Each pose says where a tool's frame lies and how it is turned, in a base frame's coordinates. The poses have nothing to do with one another.
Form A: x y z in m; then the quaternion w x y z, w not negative.
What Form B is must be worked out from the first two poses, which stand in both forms.
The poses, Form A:
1: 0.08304 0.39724 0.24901 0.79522 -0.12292 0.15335 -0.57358
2: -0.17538 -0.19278 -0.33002 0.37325 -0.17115 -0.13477 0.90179
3: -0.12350 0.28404 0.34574 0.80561 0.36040 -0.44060 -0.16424
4: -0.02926 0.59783 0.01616 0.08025 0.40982 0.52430 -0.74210
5: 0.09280 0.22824 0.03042 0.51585 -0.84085 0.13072 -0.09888
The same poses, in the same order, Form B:
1: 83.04 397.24 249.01 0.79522 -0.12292 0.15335 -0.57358
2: -175.38 -192.78 -330.02 0.37325 -0.17115 -0.13477 0.90179
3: -123.50 284.04 345.74 0.80561 0.36040 -0.44060 -0.16424
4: -29.26 597.83 16.16 0.08025 0.40982 0.52430 -0.74210
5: 92.80 228.24 30.42 0.51585 -0.84085 0.13072 -0.09888
